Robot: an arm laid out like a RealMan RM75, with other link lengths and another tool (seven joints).
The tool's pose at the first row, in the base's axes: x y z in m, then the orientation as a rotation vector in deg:
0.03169, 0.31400, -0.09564, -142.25, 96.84, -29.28
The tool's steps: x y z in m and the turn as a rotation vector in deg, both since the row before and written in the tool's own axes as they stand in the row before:
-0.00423, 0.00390, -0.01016, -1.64, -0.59, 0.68
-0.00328, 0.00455, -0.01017, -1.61, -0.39, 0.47
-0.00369, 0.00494, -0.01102, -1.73, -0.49, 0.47
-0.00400, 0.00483, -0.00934, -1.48, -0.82, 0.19
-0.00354, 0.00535, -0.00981, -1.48, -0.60, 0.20
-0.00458, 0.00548, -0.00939, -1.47, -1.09, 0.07
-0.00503, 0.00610, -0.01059, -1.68, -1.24, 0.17
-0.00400, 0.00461, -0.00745, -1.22, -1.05, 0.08
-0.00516, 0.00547, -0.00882, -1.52, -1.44, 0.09
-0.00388, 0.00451, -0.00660, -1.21, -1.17, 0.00
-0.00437, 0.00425, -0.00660, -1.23, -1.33, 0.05
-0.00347, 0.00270, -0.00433, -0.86, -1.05, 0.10
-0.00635, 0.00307, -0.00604, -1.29, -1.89, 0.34
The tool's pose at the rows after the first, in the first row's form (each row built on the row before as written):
0.02353, 0.31750, -0.08805, -142.61, 98.52, -27.24
0.01537, 0.31997, -0.08017, -143.16, 100.00, -25.48
0.00674, 0.32288, -0.07142, -143.74, 101.52, -23.47
-0.00118, 0.32602, -0.06407, -144.33, 102.42, -21.20
-0.00930, 0.32861, -0.05603, -144.94, 103.39, -19.20
-0.01755, 0.33211, -0.04836, -145.50, 104.02, -16.54
-0.02646, 0.33590, -0.03936, 145.61, -104.53, 13.45
-0.03294, 0.33885, -0.03287, 145.34, -104.55, 10.98
-0.04054, 0.34267, -0.02500, 145.05, -104.58, 7.75
-0.04643, 0.34534, -0.01890, 144.86, -104.50, 5.16
-0.05206, 0.34848, -0.01264, 144.66, -104.50, 2.35
-0.05574, 0.35108, -0.00842, 144.50, -104.61, 0.24
-0.06055, 0.35630, -0.00244, 144.19, -105.10, -3.31

